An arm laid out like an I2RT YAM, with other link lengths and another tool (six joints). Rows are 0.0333 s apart.
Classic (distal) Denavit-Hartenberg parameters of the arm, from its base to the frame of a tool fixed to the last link. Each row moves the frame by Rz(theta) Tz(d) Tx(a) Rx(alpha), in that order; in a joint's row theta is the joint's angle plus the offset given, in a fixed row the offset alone. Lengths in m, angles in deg.
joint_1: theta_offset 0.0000, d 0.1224, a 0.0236, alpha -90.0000
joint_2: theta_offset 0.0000, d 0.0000, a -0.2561, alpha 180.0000
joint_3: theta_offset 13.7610, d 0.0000, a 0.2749, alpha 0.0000
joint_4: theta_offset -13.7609, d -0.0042, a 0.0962, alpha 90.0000
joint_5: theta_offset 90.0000, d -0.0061, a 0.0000, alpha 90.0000
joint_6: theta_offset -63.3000, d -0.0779, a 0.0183, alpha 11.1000
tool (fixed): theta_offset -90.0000, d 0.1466, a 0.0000, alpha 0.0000
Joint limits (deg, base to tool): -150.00..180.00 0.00..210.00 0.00..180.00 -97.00..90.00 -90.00..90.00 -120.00..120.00
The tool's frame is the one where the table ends.
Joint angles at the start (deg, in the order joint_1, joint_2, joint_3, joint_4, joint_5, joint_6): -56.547, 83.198, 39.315, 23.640, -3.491, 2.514
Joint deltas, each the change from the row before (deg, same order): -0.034, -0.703, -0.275, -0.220, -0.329, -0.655; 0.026, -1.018, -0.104, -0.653, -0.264, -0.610; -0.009, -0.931, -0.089, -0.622, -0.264, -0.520; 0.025, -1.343, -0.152, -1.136, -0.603, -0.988; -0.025, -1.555, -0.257, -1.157, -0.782, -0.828; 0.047, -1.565, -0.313, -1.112, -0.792, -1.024; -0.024, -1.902, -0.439, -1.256, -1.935, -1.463; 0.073, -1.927, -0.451, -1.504, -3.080, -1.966
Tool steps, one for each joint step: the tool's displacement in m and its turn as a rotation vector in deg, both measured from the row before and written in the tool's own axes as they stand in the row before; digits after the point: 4 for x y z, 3 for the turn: 0.0015, 0.0005, -0.0024, 0.088, 0.361, -0.652; 0.0029, 0.0019, -0.0031, 0.032, 0.377, -0.643; 0.0024, 0.0018, -0.0028, 0.028, 0.328, -0.538; 0.0035, 0.0015, -0.0040, 0.424, 0.583, -0.937; 0.0037, 0.0017, -0.0049, 0.362, 0.743, -0.778; 0.0041, 0.0011, -0.0049, 0.429, 0.816, -0.990; 0.0055, 0.0007, -0.0063, 0.859, 1.832, -1.342; 0.0073, -0.0011, -0.0064, 1.576, 2.905, -1.713
